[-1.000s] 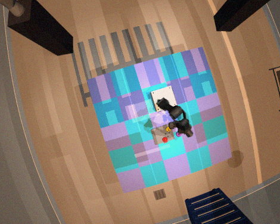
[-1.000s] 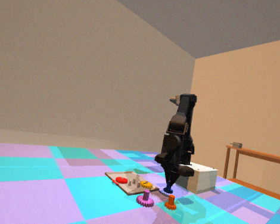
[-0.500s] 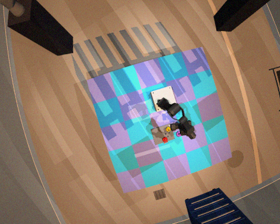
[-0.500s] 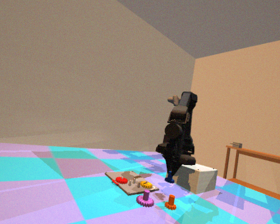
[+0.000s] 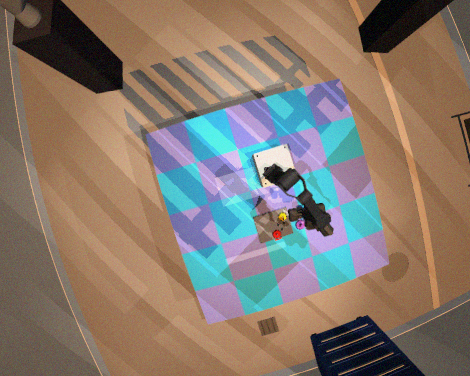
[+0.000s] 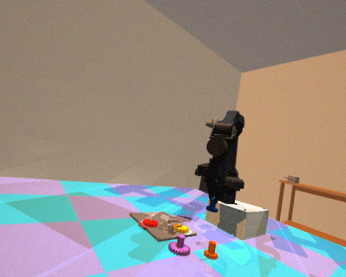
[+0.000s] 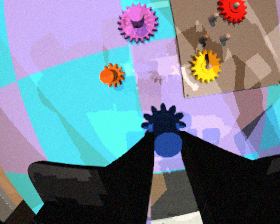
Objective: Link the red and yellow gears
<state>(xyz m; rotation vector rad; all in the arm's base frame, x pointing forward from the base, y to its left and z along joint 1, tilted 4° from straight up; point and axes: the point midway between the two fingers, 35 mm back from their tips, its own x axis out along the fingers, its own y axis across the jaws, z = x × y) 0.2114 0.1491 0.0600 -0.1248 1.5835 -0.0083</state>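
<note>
Right now my gripper tip is 160 mm short of the red gear, 120 mm to the left of it and 120 mm above it. The rest, counted from my gripper tip: orange gear (40 mm ahead, 70 mm to the left, 120 mm below); blue gear (10 mm below); yellow gear (60 mm ahead, 80 mm to the right, 120 mm below).
</note>
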